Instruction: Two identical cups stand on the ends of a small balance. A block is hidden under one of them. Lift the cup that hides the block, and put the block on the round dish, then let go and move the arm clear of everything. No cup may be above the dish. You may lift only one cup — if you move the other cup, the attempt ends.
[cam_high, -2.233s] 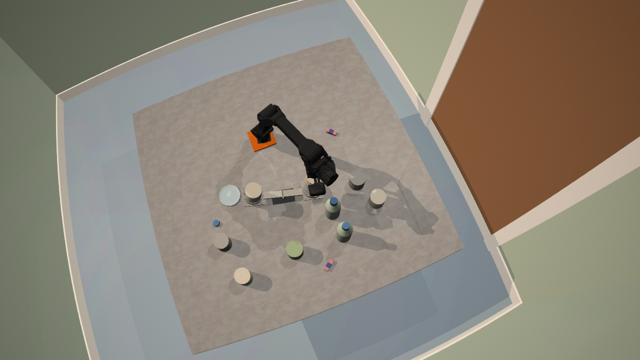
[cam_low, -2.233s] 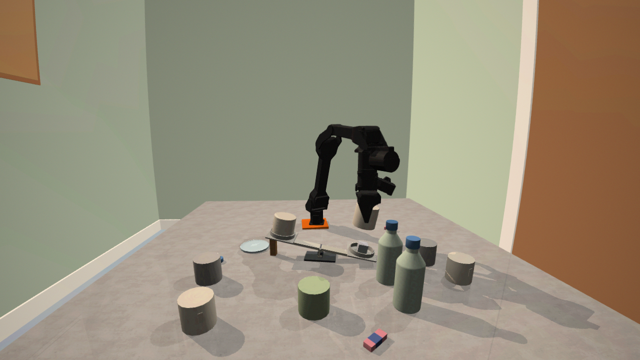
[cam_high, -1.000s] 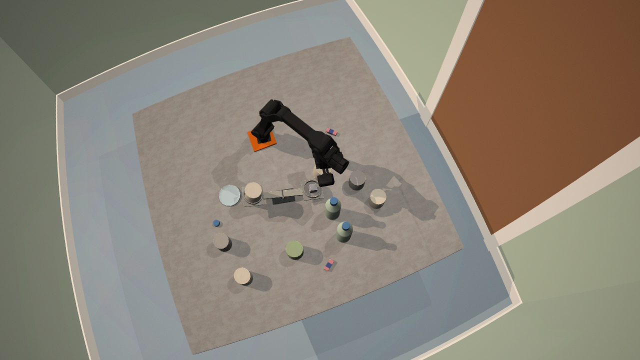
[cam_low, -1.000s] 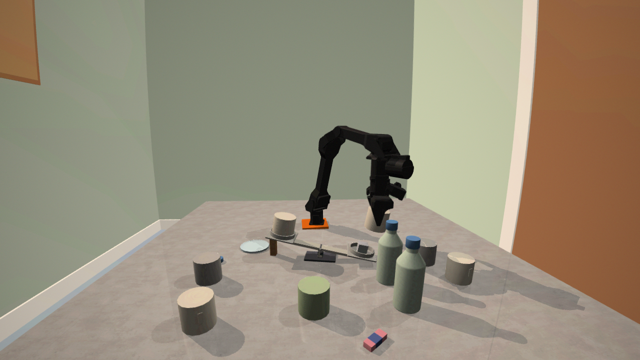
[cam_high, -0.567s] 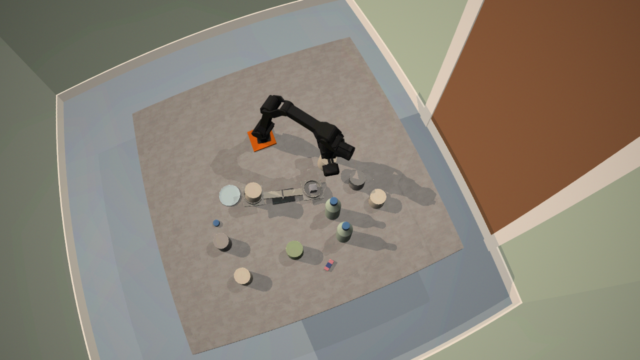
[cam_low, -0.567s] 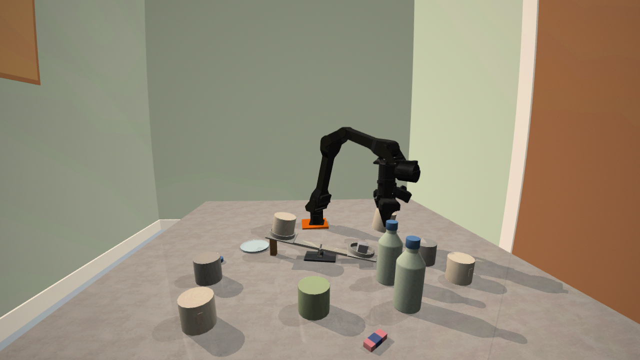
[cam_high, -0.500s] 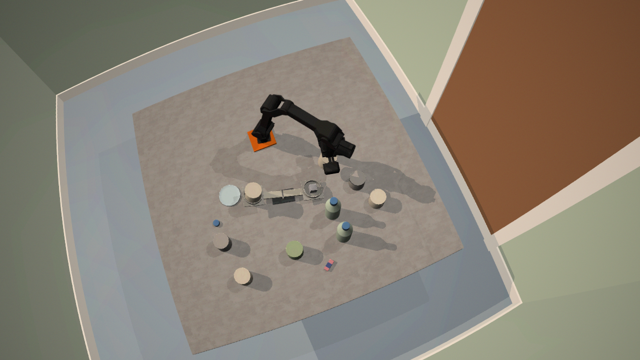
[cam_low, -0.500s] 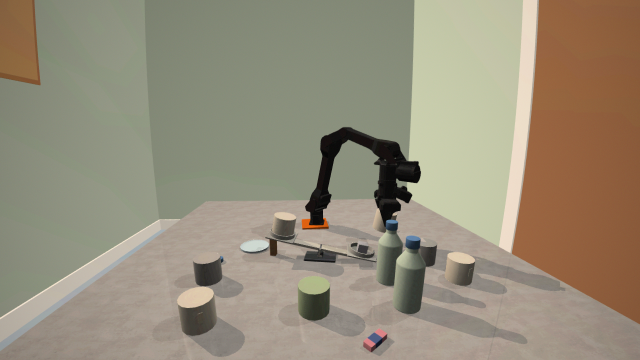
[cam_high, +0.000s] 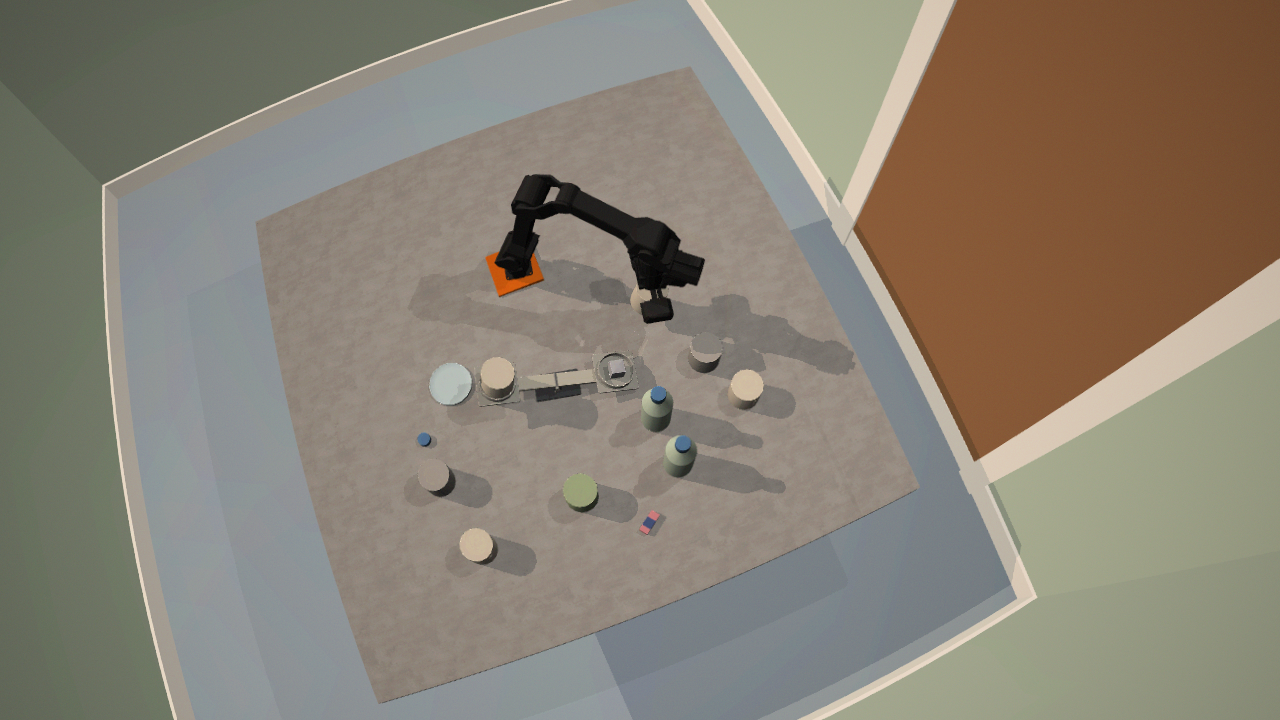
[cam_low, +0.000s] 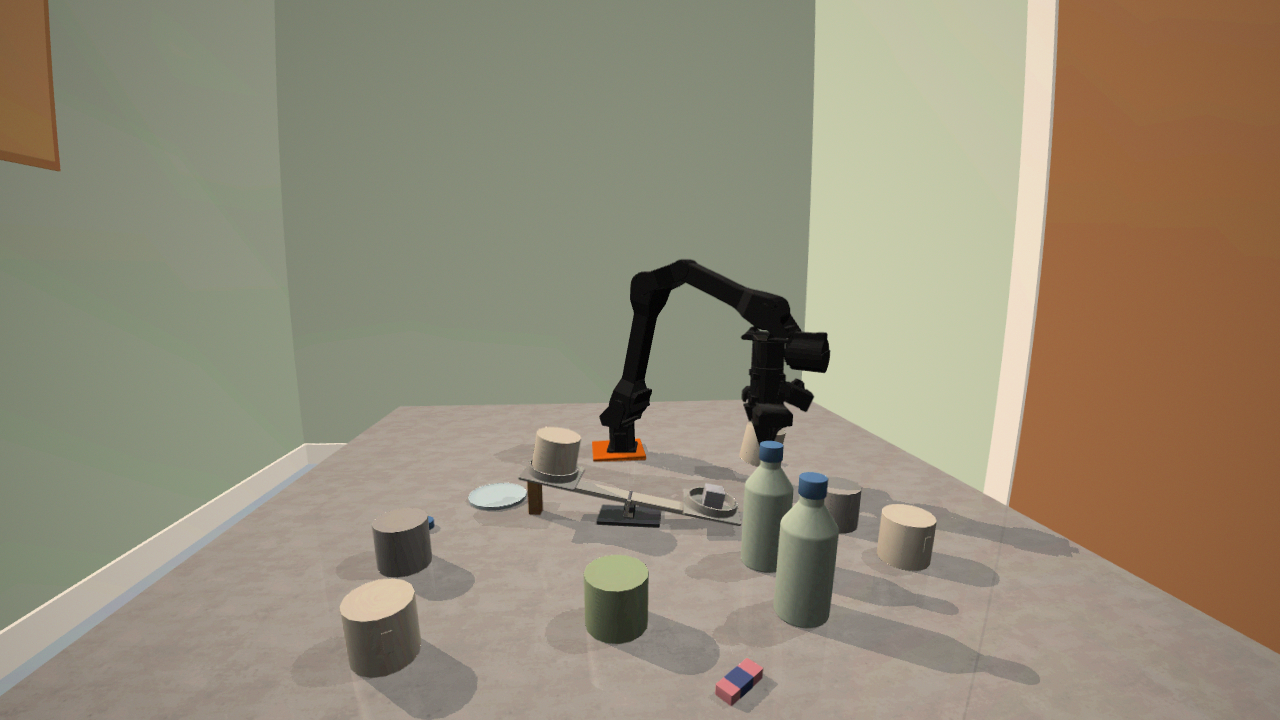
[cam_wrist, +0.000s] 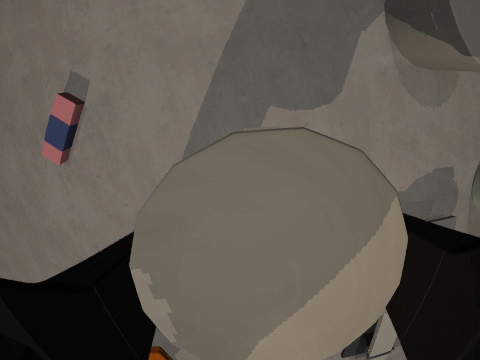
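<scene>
My gripper tip is now 140 mm short of the grey block, 100 mm to the left of it and 30 mm above it. Round my gripper tip: green cylinder 370 mm ahead, 230 mm to the right, 40 mm below; pale round dish 470 mm to the right, 80 mm ahead, 70 mm below; blue cap 550 mm to the right, 200 mm ahead, 70 mm below.
</scene>
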